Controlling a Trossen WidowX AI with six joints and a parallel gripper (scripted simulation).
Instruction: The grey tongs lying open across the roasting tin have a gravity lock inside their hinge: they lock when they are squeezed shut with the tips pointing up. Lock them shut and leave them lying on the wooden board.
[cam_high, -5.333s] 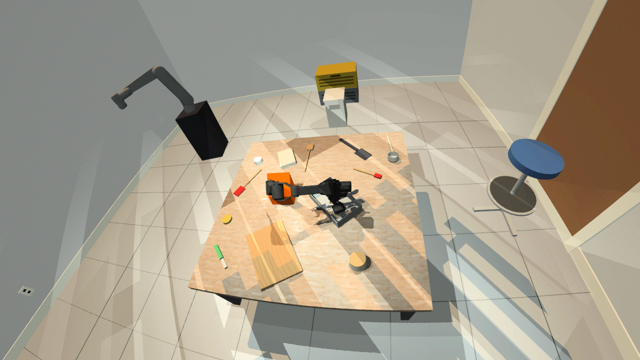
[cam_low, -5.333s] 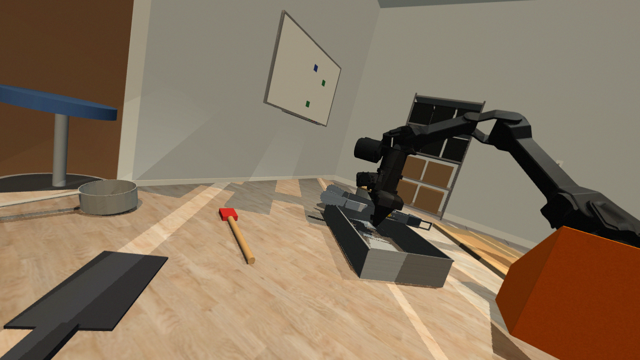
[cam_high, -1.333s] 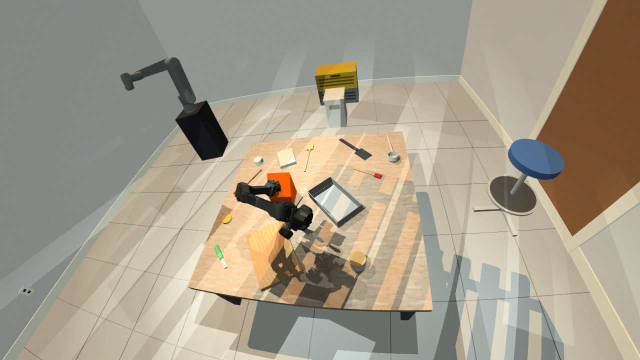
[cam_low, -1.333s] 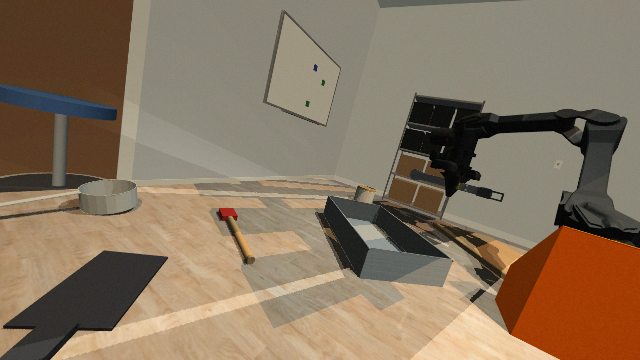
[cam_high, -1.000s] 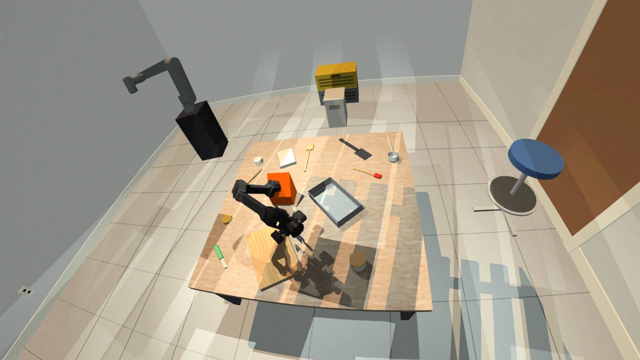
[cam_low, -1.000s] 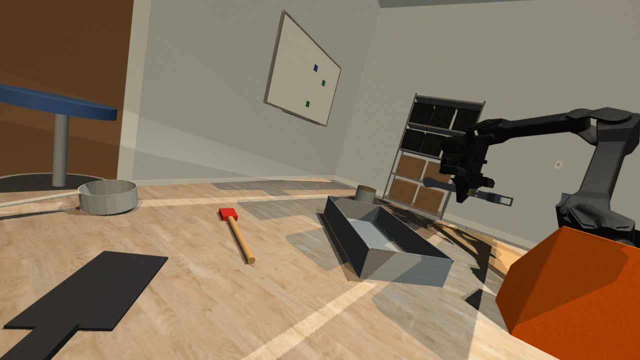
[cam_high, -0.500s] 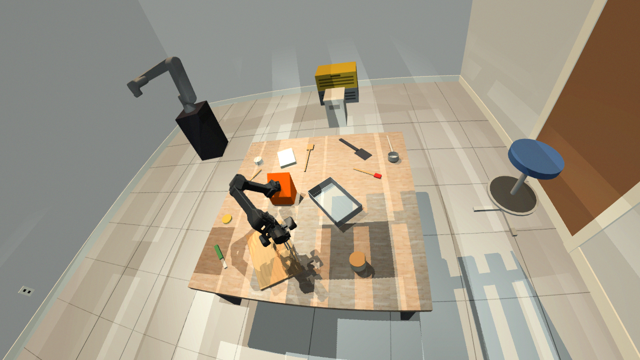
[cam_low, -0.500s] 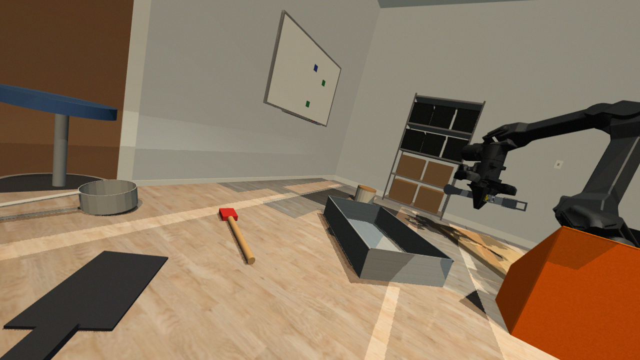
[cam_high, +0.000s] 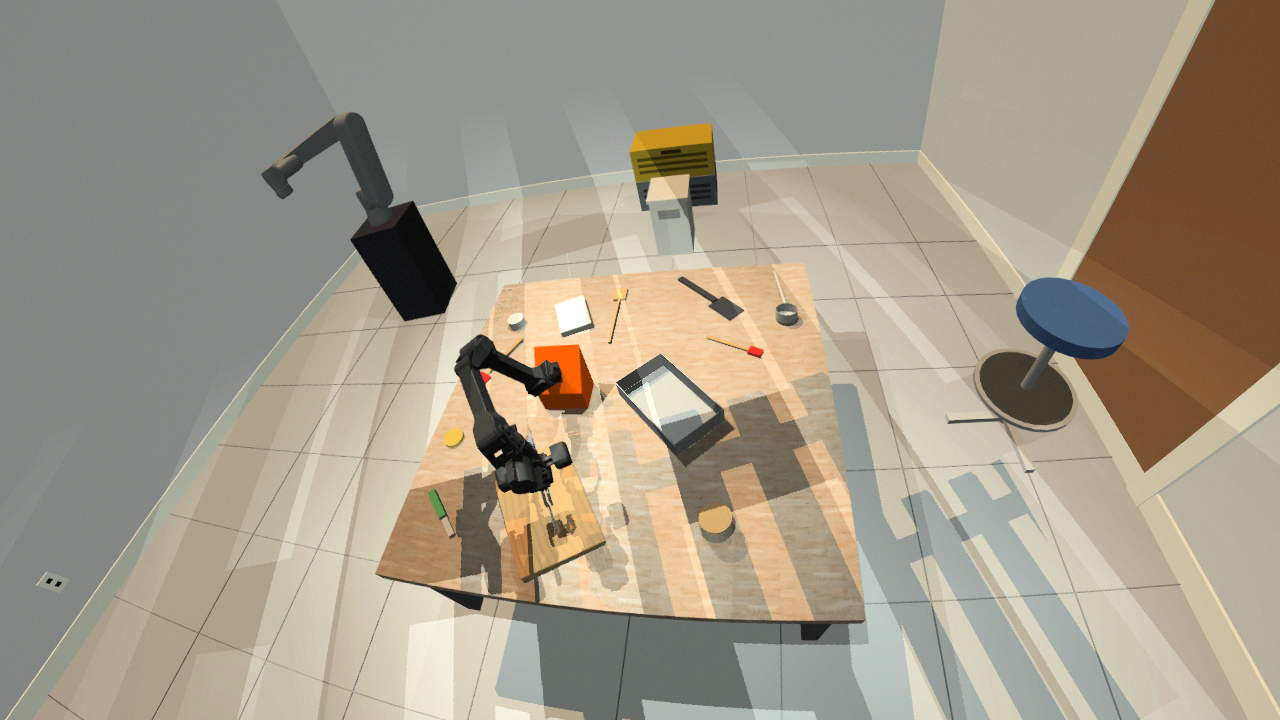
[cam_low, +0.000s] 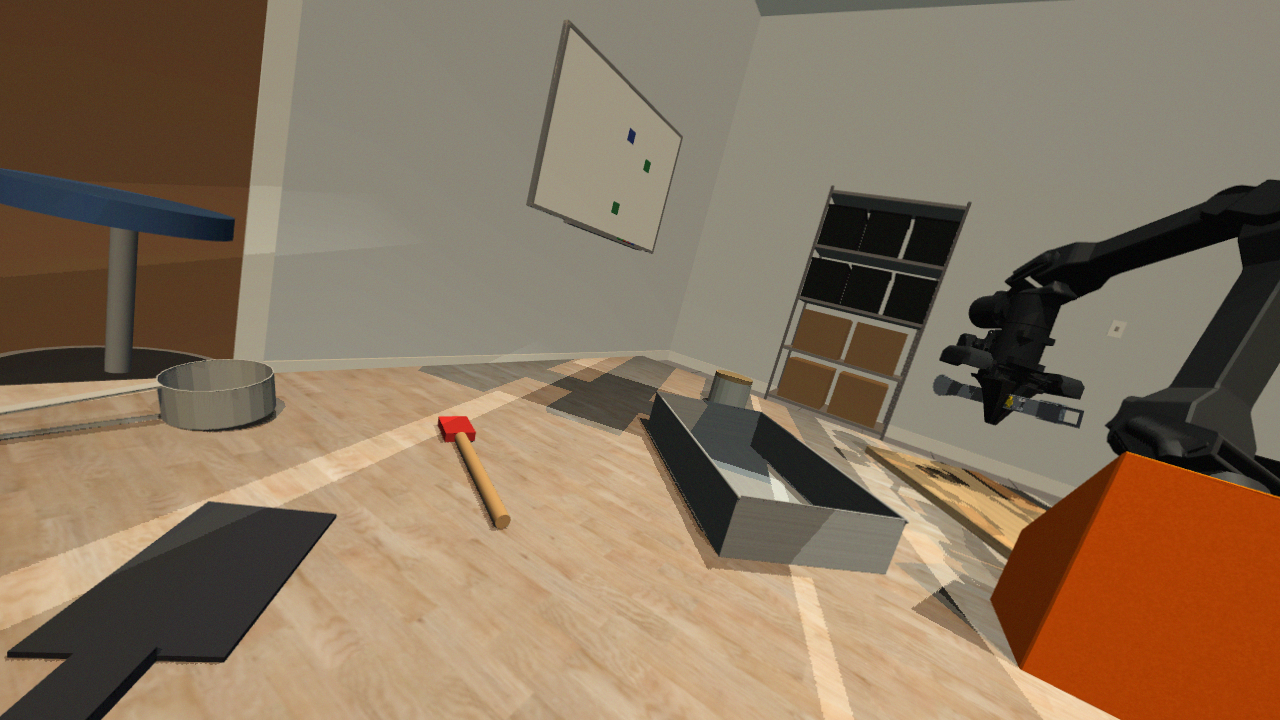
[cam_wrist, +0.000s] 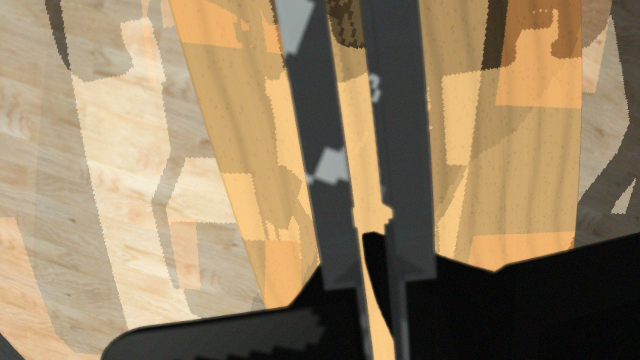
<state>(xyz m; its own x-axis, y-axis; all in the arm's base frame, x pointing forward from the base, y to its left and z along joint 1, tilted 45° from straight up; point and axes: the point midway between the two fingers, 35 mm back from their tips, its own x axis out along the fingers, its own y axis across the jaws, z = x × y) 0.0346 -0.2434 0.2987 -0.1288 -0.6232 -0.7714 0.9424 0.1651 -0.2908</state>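
Now: gripper tip 5 cm past the wooden board, 1 cm to the left of it and 13 cm above it. From my gripper tip the other things lie so: grey roasting tin: 32 cm ahead, 29 cm to the left, 11 cm below; then tan-lidded pot: 41 cm ahead, 12 cm to the right, 10 cm below; then black spatula: 51 cm ahead, 76 cm to the left, 13 cm below.
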